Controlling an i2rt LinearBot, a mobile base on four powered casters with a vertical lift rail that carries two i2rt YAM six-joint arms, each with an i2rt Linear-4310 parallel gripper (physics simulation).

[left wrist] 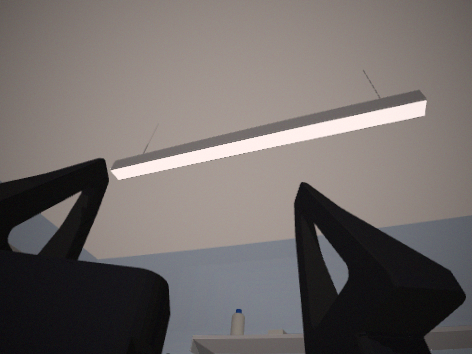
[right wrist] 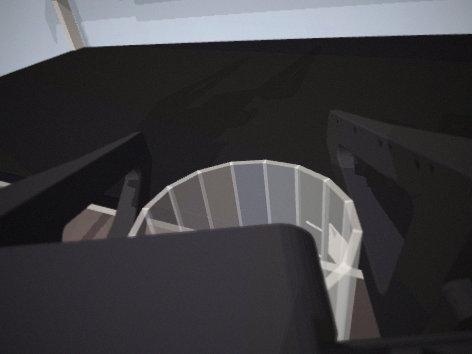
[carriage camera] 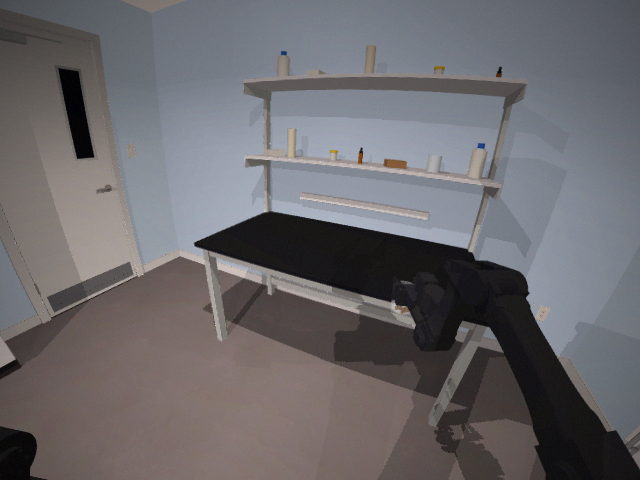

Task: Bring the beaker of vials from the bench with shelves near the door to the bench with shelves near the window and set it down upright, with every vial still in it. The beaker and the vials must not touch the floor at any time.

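Observation:
My right gripper (carriage camera: 402, 294) (right wrist: 236, 136) is shut on the clear faceted beaker (carriage camera: 399, 306) (right wrist: 250, 195), which is held in the air by the front edge of the black-topped bench with shelves (carriage camera: 310, 248) (right wrist: 425, 75). The floor shows past the bench edge beside the beaker in the right wrist view. The beaker looks roughly upright; the gripper body hides its lower part. A small pale piece (right wrist: 337, 241) shows inside at the right, but I cannot make out or count the vials. My left gripper (left wrist: 202, 181) is open and empty, pointing up toward the ceiling.
The door (carriage camera: 49, 206) is at the left. Two wall shelves (carriage camera: 382, 82) (carriage camera: 372, 167) over the bench carry bottles, jars and boxes. A bench leg (carriage camera: 452, 379) stands below my right arm (carriage camera: 542, 361). A white edge (carriage camera: 6, 353) shows at the far left. A ceiling lamp (left wrist: 270, 140) hangs above.

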